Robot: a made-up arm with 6 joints. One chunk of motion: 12 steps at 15 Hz.
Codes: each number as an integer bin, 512 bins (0 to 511) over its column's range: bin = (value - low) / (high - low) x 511, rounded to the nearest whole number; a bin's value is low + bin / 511 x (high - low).
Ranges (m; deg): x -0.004..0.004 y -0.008..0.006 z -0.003..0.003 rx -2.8..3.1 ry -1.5..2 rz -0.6..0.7
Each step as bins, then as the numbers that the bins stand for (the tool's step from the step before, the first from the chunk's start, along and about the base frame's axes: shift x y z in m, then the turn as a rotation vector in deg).
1 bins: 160 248 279 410 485 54
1 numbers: -0.00150 -0.00121 0.00028 1.934 1.822 -0.463
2 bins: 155 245 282 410 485 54
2 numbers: -0.00157 -0.00129 0.00031 1.934 1.822 -0.463
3 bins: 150 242 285 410 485 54
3 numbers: -0.00165 -0.00137 0.00035 1.934 1.822 -0.463
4 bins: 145 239 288 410 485 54
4 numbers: -0.00173 -0.00145 0.00038 1.934 1.822 -0.463
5 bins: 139 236 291 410 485 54
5 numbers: -0.00182 -0.00153 0.00042 1.934 1.822 -0.463
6 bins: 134 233 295 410 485 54
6 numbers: -0.00190 -0.00162 0.00046 1.934 1.822 -0.463
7 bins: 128 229 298 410 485 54
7 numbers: -0.00200 -0.00173 0.00050 1.934 1.822 -0.463
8 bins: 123 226 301 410 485 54
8 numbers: -0.00207 -0.00181 0.00053 1.934 1.822 -0.463
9 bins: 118 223 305 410 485 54
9 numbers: -0.00215 -0.00189 0.00058 1.934 1.822 -0.463
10 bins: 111 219 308 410 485 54
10 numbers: -0.00226 -0.00200 0.00062 1.934 1.822 -0.463
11 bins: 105 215 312 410 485 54
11 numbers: -0.00236 -0.00211 0.00066 1.934 1.822 -0.463
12 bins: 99 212 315 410 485 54
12 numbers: -0.00245 -0.00219 0.00070 1.934 1.822 -0.463
